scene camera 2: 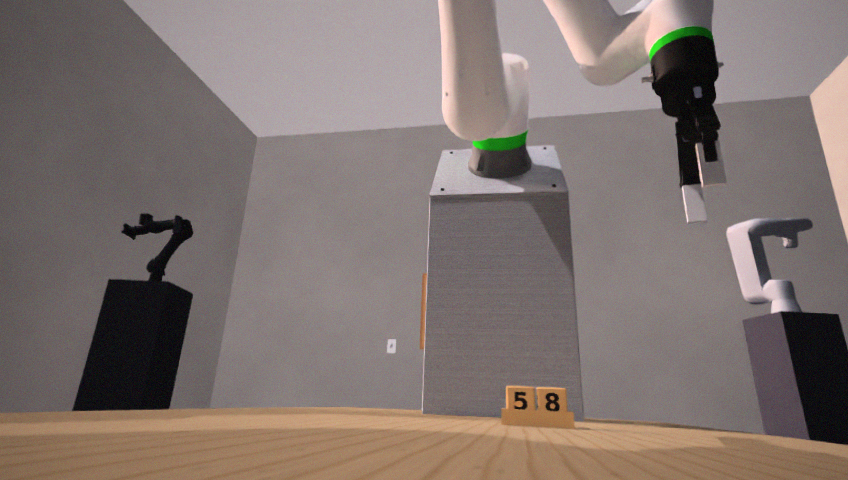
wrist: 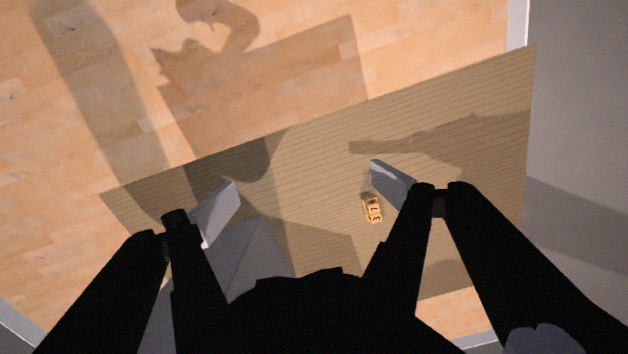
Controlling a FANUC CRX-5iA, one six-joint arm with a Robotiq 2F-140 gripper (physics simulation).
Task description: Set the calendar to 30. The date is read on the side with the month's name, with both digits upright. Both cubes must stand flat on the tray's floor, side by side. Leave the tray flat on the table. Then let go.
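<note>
Two light wooden cubes stand side by side in the small wooden tray. In the scene view the left cube shows an upright 5 and the right cube an upright 8. No month's name shows on the tray side seen there. In the wrist view the cubes look tiny, near the right fingertip; small dark digits show, among them a 3 and a 7, but their faces are hard to tell apart. My gripper is open and empty, high above the table and right of the tray in the scene view.
The wooden table carries the tray. The robot's grey pedestal stands behind the tray in the scene view. A black robot on a dark stand is at the left, a white one on another stand at the right.
</note>
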